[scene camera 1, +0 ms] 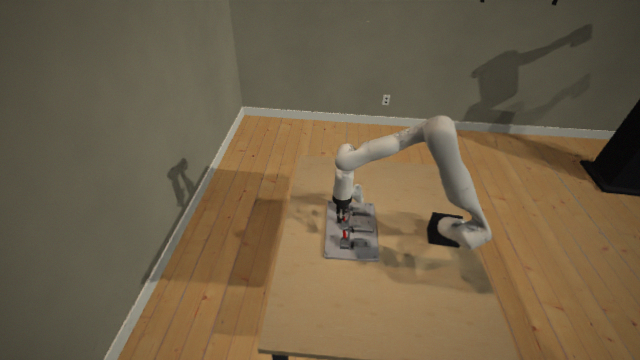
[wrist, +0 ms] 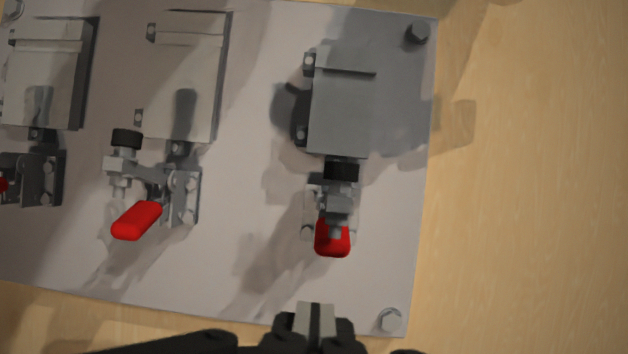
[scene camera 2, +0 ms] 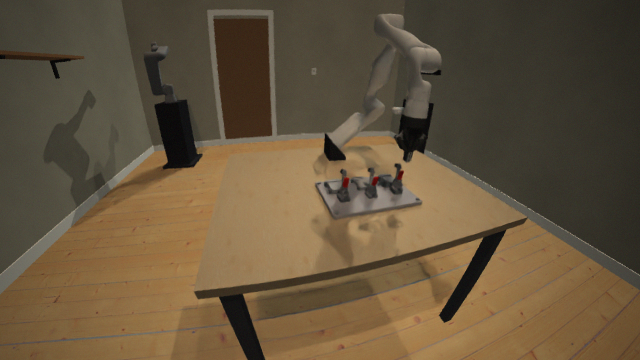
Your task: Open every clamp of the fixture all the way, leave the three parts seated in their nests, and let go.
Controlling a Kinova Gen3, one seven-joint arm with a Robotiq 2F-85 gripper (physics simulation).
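Pixels of known places: gripper, fingertip midpoint: [scene camera 1: 339, 222] [wrist: 312, 326] [scene camera 2: 406, 161]; arm's base at its link origin: [scene camera 1: 448, 227] [scene camera 2: 333, 143].
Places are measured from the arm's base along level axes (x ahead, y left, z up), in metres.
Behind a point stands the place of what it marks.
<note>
The fixture plate [scene camera 1: 332, 242] @[y 0.132, x 0.503, z -0.056 m] [scene camera 2: 357, 206] @[y -0.044, x 0.518, z -0.057 m] [wrist: 380, 280] @[y 0.185, x 0.489, z -0.056 m] lies on the table. Its right clamp [scene camera 2: 397, 185] @[y 0.132, x 0.462, z -0.019 m] [wrist: 337, 202] @[y 0.139, x 0.435, z 0.057 m], middle clamp [scene camera 2: 371, 190] @[y 0.026, x 0.469, z -0.019 m] [wrist: 160, 175] @[y 0.035, x 0.442, z -0.008 m] and left clamp [scene camera 2: 343, 192] @[y -0.085, x 0.478, z -0.021 m] [wrist: 42, 175] @[y -0.069, x 0.462, z -0.039 m] show arms standing upright in scene camera 2, off the parts. In the wrist view the right part [wrist: 342, 110] @[y 0.135, x 0.381, z -0.030 m], middle part [wrist: 185, 75] @[y 0.027, x 0.375, z -0.040 m] and left part [wrist: 42, 85] @[y -0.081, x 0.398, z -0.035 m] sit flat against their locating pins. My gripper [scene camera 1: 340, 221] @[y 0.137, x 0.481, z 0.085 m] [scene camera 2: 408, 159] @[y 0.137, x 0.481, z 0.085 m] [wrist: 312, 326] @[y 0.137, x 0.481, z 0.085 m] is shut and empty. It hangs above the plate near the right clamp, apart from the red handle [wrist: 332, 245] @[y 0.141, x 0.456, z 0.038 m].
The wooden table [scene camera 1: 390, 310] @[y 0.402, x 0.252, z -0.072 m] [scene camera 2: 270, 225] @[y -0.334, x 0.557, z -0.072 m] carries the fixture and the arm's black base [scene camera 1: 435, 235] @[y 0.030, x 0.050, z -0.034 m] [scene camera 2: 334, 148] @[y -0.015, x 0.073, z -0.005 m]. Bolt heads [wrist: 417, 32] @[y 0.178, x 0.313, z -0.050 m] [wrist: 390, 320] @[y 0.197, x 0.515, z -0.049 m] stand at the plate's corners. A second arm stands on a black pedestal [scene camera 2: 176, 135] away from the table.
</note>
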